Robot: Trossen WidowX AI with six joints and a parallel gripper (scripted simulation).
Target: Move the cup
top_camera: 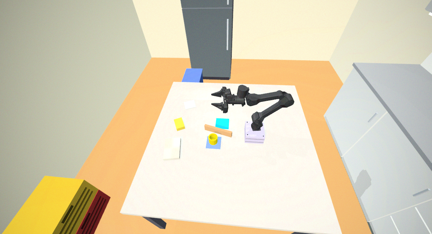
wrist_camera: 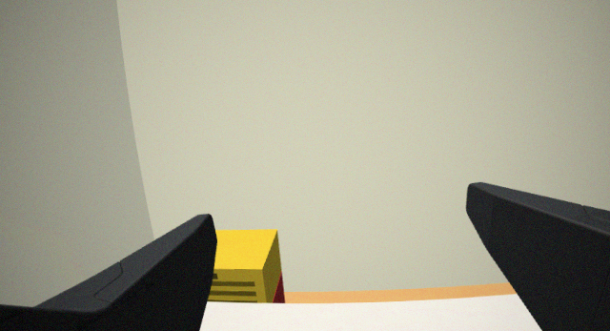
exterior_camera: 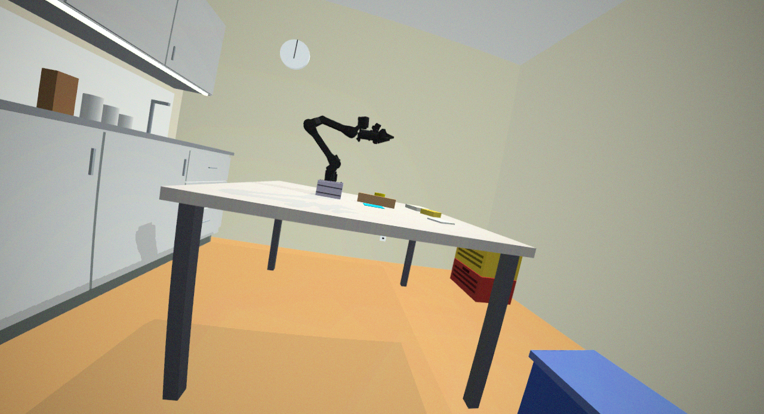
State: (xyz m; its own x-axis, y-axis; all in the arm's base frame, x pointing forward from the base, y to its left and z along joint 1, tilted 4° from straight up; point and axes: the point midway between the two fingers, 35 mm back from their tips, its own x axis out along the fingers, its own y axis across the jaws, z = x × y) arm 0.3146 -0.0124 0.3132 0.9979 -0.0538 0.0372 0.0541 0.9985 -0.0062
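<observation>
Now: the yellow cup 390 mm below my gripper tip and 40 mm to the left of it. Round my gripper tip: red marble (410 mm below, 50 mm to the left, 10 mm behind); wooden bar (410 mm below, 40 mm to the right, 40 mm behind); green marble (410 mm below, 40 mm to the left, 20 mm ahead).
</observation>
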